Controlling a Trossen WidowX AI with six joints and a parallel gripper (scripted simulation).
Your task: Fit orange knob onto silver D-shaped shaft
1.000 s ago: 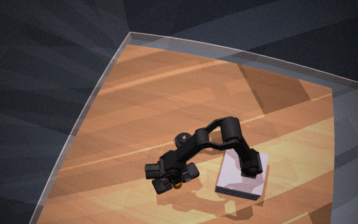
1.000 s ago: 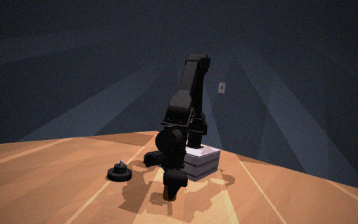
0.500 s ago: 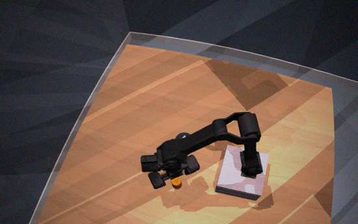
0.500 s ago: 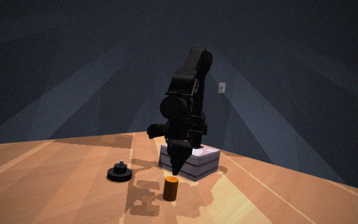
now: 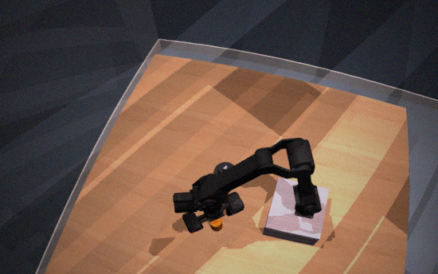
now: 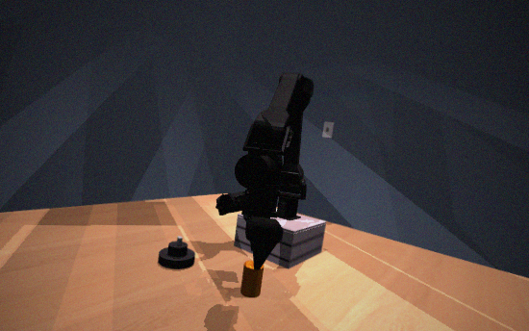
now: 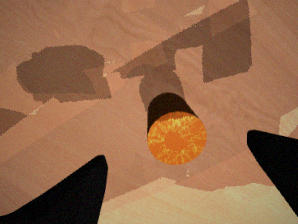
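My gripper tip is now 30 mm above the orange knob. From my gripper tip the other things lie so: round pedestal: 210 mm to the right, 40 mm below, 20 mm ahead.
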